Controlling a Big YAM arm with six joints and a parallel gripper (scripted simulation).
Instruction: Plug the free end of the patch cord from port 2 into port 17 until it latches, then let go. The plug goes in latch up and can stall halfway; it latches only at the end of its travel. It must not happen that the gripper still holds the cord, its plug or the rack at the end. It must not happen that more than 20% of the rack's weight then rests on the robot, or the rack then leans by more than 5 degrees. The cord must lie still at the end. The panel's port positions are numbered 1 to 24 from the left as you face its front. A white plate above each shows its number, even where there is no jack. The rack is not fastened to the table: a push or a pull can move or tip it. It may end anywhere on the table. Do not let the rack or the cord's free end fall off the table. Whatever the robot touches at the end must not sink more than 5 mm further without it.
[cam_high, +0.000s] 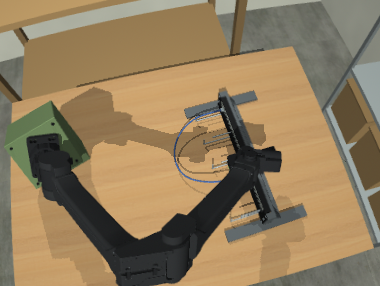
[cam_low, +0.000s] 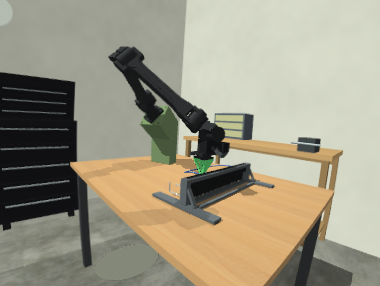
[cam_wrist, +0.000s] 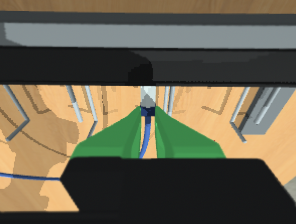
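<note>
Now: hand 2 cm short of the plug.
</note>
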